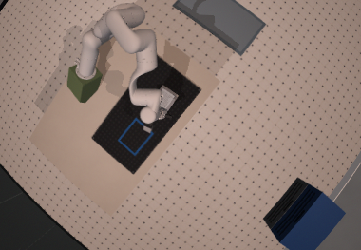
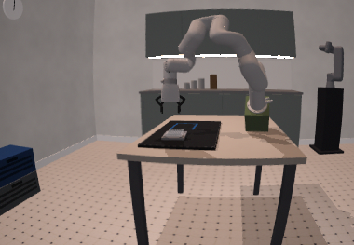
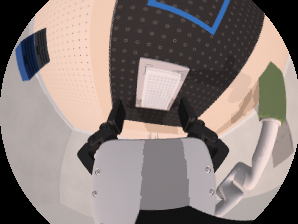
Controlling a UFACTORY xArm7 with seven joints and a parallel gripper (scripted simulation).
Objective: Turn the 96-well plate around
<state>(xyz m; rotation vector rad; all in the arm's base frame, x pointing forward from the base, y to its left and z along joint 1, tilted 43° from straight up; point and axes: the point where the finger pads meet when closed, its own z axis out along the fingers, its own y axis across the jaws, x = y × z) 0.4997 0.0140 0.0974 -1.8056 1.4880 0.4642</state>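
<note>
My hand is 11 cm above the white 96-well plate, 5 cm to the right of it and 3 cm past it. The rest, counted from my hand: grey plate nest N1 (12 cm below, 5 cm to the left, 3 cm behind).
</note>
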